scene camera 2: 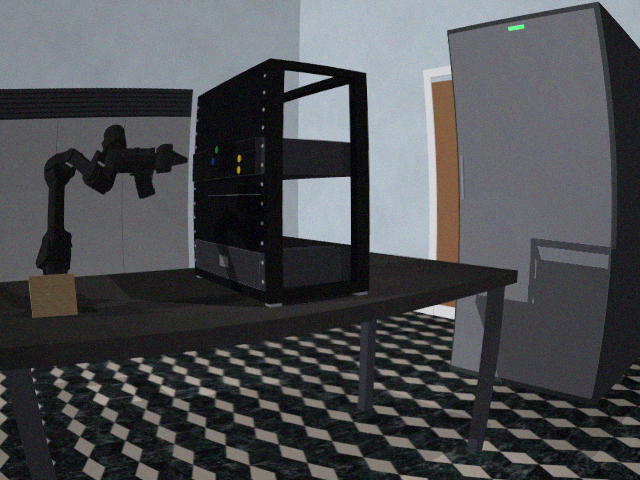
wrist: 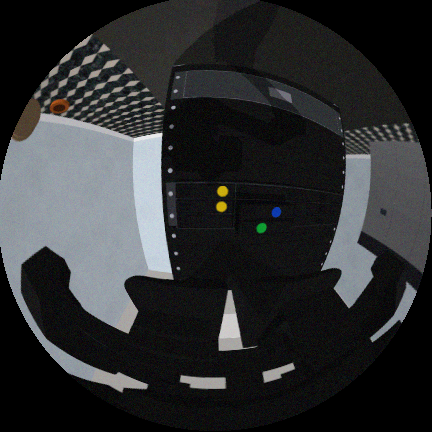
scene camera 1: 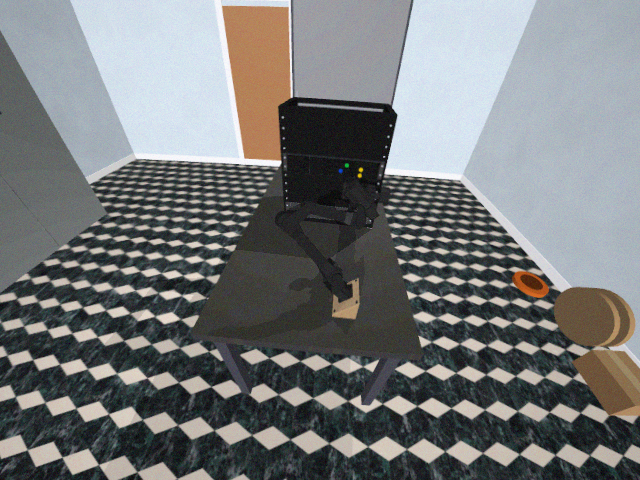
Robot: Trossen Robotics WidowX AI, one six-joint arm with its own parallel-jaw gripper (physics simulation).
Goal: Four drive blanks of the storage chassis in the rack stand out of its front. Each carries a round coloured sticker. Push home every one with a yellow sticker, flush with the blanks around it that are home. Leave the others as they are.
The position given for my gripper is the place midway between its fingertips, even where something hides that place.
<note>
In view: my gripper (scene camera 2: 187, 160) and a black storage rack (scene camera 2: 239, 147).
The black storage rack also shows in the wrist view (wrist: 246, 155) and in scene camera 1 (scene camera 1: 321, 148). My gripper shows as well in the wrist view (wrist: 225, 244).
</note>
